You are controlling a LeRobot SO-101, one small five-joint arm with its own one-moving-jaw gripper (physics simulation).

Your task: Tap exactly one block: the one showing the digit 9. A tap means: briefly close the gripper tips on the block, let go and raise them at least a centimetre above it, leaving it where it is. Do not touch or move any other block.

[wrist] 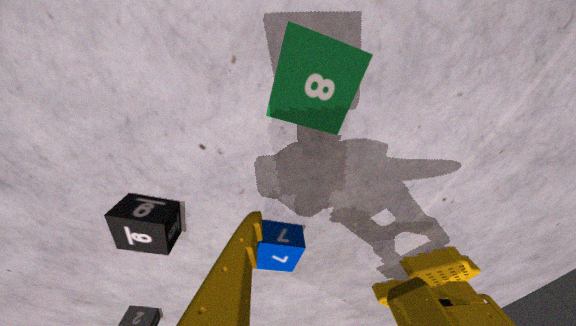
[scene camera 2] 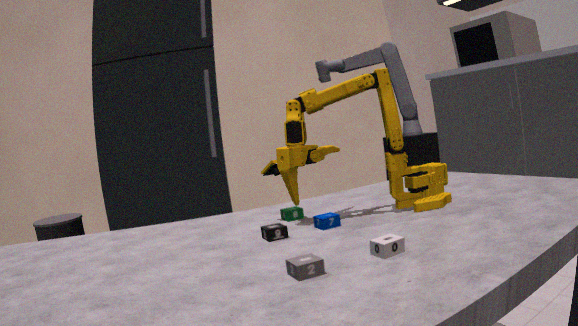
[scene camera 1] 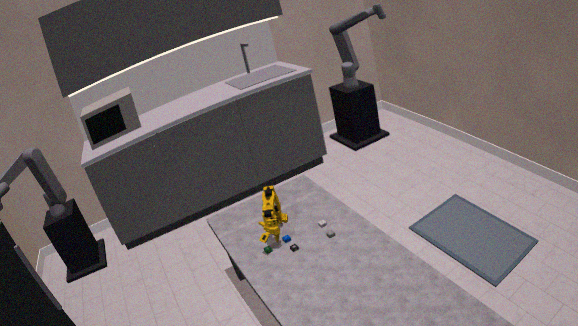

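Observation:
The black block [scene camera 1: 294,247] [scene camera 2: 274,232] [wrist: 144,225] showing the digit 9 lies flat on the table, left of the fixed jaw [wrist: 225,280] in the wrist view. My gripper [scene camera 1: 282,229] [scene camera 2: 318,176] is fully open and empty, with its fixed jaw pointing down above the table. In the wrist view one notched jaw shows, its tip overlapping the left edge of the blue block [scene camera 1: 286,238] [scene camera 2: 327,221] [wrist: 282,245] with digit 7. The moving jaw is out of that picture. In scene camera 2 the fixed tip shows just above the green block, apart from the black one.
The green block [scene camera 1: 268,249] [scene camera 2: 292,214] [wrist: 320,77] shows 8. The grey block [scene camera 1: 330,234] [scene camera 2: 305,267] [wrist: 140,316] shows 2, and the white block [scene camera 1: 322,223] [scene camera 2: 387,246] shows 0. The arm's yellow base [scene camera 2: 431,187] stands behind the blocks.

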